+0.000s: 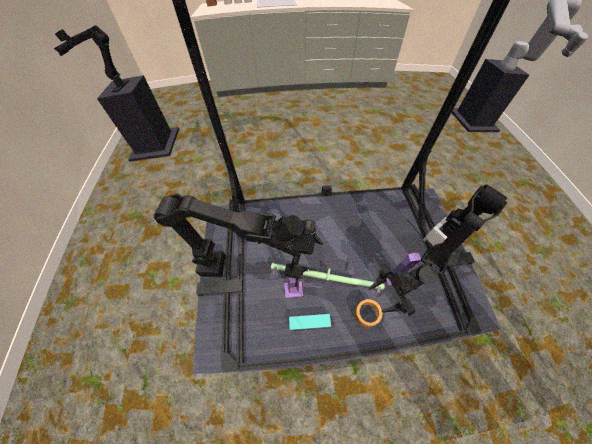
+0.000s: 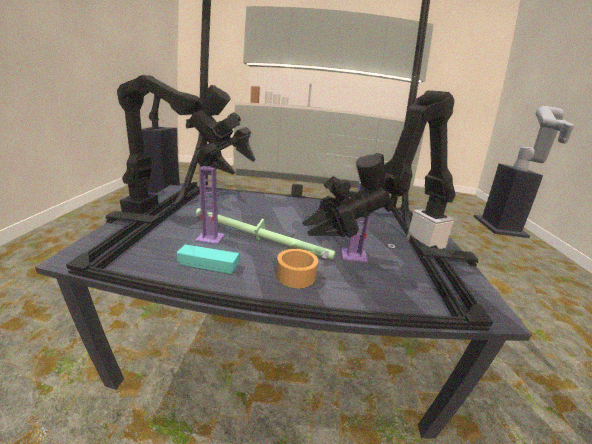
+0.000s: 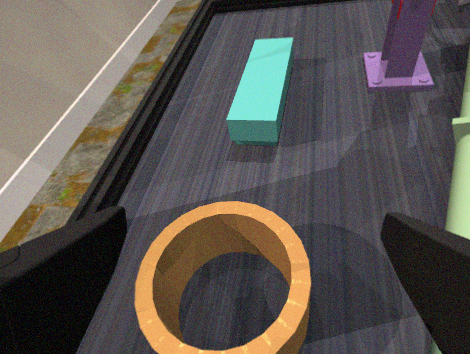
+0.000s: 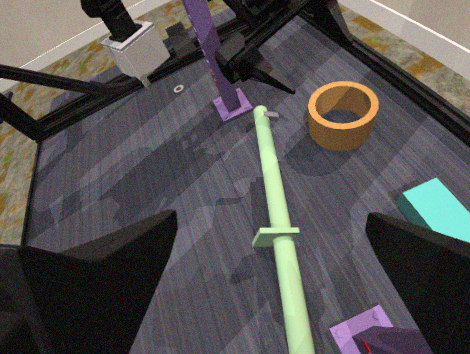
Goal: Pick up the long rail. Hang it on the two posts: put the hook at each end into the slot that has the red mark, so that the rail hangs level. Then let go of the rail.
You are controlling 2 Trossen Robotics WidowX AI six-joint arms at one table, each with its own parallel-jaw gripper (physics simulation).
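Seen in the pictures: left gripper, between the fingertips: (image 1: 375,300) (image 2: 305,228) (image 3: 255,221) (image 4: 323,68); right gripper, between the fingertips: (image 1: 318,257) (image 2: 244,166) (image 4: 271,220); left arm's base, origin of its link: (image 1: 448,230) (image 2: 434,214) (image 4: 125,32); right arm's base, origin of its link: (image 1: 208,261) (image 2: 138,197).
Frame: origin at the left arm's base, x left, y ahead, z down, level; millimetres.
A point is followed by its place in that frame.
The pale green long rail (image 1: 345,279) {x -123, y 487, z 72 mm} (image 2: 280,237) {x -117, y 489, z 74 mm} (image 3: 462,190) {x -131, y 503, z 74 mm} (image 4: 277,200) {x -142, y 505, z 70 mm} lies slanted on the table, with a plate near its middle and a small grey hook at its right end. A purple post (image 1: 293,290) (image 2: 209,200) {x -228, y 670, z -14 mm} (image 3: 407,40) {x -209, y 657, z 60 mm} stands in front of the rail's left part; red marks show low on it. The other purple post (image 2: 355,255) {x -3, y 305, z 100 mm} (image 4: 215,55) stands past the right end, partly hidden by the left arm. My left gripper (image 2: 307,228) {x 9, y 482, z -11 mm} (image 3: 255,221) {x 9, y 482, z -11 mm} is open and empty above the rail's right end and the ring. My right gripper (image 2: 244,166) {x -209, y 572, z -109 mm} (image 4: 271,220) {x -209, y 572, z -109 mm} is open and empty, high above the rail's left half.
An orange ring (image 1: 358,313) {x 8, y 539, z 56 mm} (image 2: 297,275) {x 73, y 522, z 70 mm} (image 3: 300,280) {x -8, y 483, z 56 mm} (image 4: 340,137) {x -14, y 524, z 74 mm} stands in front of the rail's right end. A turquoise block (image 1: 310,322) {x -74, y 699, z 72 mm} (image 2: 207,258) {x -54, y 702, z 72 mm} (image 3: 265,80) {x -73, y 686, z 71 mm} (image 4: 437,210) {x -58, y 662, z 71 mm} lies at the front left. A white box (image 2: 431,229) {x 40, y 50, z 30 mm} (image 4: 140,52) {x -15, y 50, z 33 mm} is under the left arm's base.
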